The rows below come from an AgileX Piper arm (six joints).
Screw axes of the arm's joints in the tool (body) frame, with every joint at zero. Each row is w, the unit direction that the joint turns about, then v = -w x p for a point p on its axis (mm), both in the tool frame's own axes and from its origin. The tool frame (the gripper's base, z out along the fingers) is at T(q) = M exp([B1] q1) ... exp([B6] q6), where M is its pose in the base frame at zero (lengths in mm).
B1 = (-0.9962, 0, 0.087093, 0, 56.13, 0)
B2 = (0, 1, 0, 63.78, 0, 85.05)
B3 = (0, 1, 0, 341.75, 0, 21.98)
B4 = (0, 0, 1, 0, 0, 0)
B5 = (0, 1, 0, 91, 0, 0)
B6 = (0, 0, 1, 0, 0, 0)
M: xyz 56.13 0 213.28 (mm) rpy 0 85.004 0 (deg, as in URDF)
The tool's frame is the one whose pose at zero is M.
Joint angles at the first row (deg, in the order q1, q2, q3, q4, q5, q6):
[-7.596, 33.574, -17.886, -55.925, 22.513, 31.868]
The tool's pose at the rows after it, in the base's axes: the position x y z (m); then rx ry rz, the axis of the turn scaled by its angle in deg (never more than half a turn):
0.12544 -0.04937 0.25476 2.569 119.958 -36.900
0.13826 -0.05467 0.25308 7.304 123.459 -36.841
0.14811 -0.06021 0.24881 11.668 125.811 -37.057
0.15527 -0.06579 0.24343 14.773 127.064 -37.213
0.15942 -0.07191 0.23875 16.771 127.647 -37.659
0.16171 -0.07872 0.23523 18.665 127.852 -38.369
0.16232 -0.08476 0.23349 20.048 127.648 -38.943
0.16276 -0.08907 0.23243 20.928 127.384 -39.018
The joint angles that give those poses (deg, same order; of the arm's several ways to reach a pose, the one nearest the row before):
[-7.627, 39.638, -21.022, -56.107, 25.302, 35.733]
[-7.918, 44.933, -23.125, -56.945, 27.403, 40.074]
[-8.792, 49.205, -24.301, -58.502, 28.366, 44.555]
[-10.302, 52.477, -24.727, -60.580, 27.795, 48.435]
[-12.360, 54.750, -24.776, -62.815, 26.501, 51.182]
[-14.669, 56.481, -24.791, -65.166, 25.231, 53.609]
[-16.887, 57.462, -24.791, -67.067, 23.899, 55.220]
[-18.616, 58.115, -24.809, -68.343, 22.563, 56.278]

